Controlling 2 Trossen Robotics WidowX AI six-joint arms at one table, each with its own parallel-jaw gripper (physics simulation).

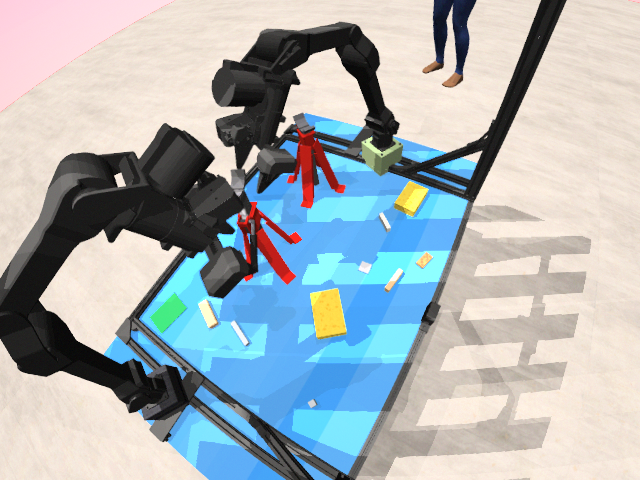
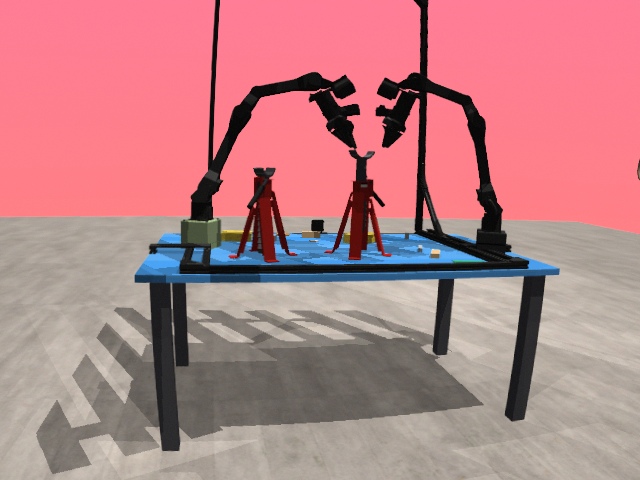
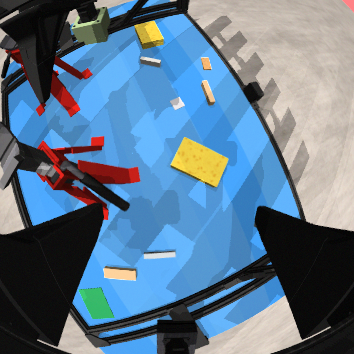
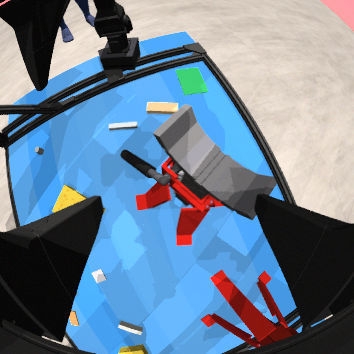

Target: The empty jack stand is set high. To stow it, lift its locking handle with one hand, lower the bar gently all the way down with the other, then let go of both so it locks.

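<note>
The high-set red jack stand (image 1: 271, 255) (image 2: 358, 222) (image 3: 111, 171) (image 4: 186, 227) stands upright. Its grey bar (image 2: 361, 169) rises well above the red body and carries a curved saddle (image 1: 237, 179) (image 2: 361, 155) (image 4: 200, 156). The black locking handle (image 1: 253, 242) (image 2: 379, 197) (image 3: 102, 188) (image 4: 136, 162) slopes down and outward. My left gripper (image 1: 241, 249) (image 2: 384, 145) (image 3: 181, 213) is open and empty, higher than the handle and beside the saddle. My right gripper (image 1: 250, 178) (image 2: 354, 147) (image 4: 180, 203) is open and empty, close above one end of the saddle. Neither gripper visibly holds the stand.
A second red jack stand (image 1: 307, 170) (image 2: 265, 222) (image 3: 64, 95) (image 4: 245, 310) with a low saddle stands nearby. Yellow sponges (image 1: 328, 315) (image 1: 411, 198), small blocks (image 1: 207, 313) and a green sheet (image 1: 168, 312) lie on the blue table (image 1: 341, 382). A black frame (image 1: 222, 400) edges it.
</note>
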